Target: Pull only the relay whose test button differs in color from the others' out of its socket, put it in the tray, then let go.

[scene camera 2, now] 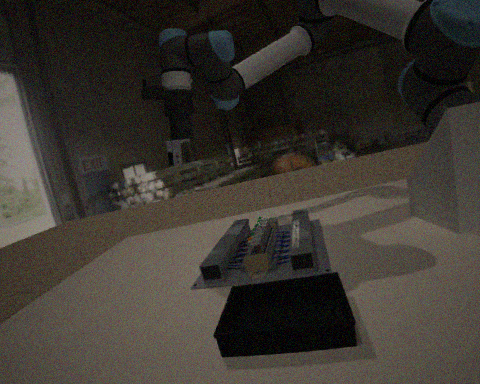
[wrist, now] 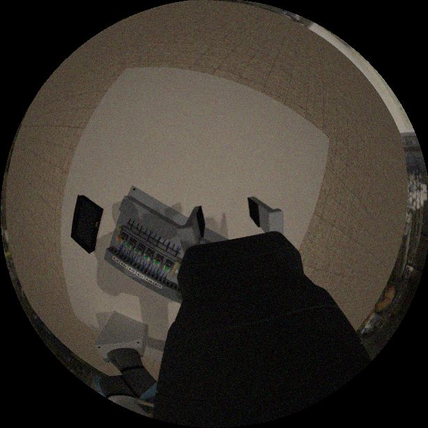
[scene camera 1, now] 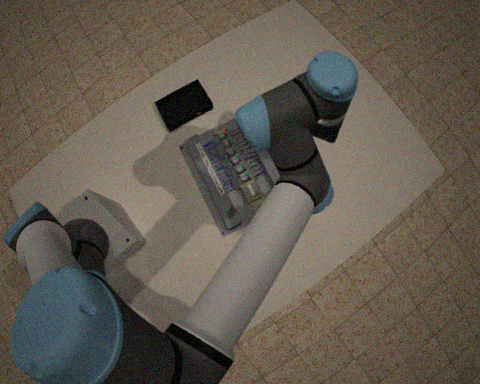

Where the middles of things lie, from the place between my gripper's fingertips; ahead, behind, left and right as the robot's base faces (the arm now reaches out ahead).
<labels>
The grey panel [scene camera 1: 245,211] lies 24 cm below my hand, 19 cm behind it and 10 cm to the left of it.
</labels>
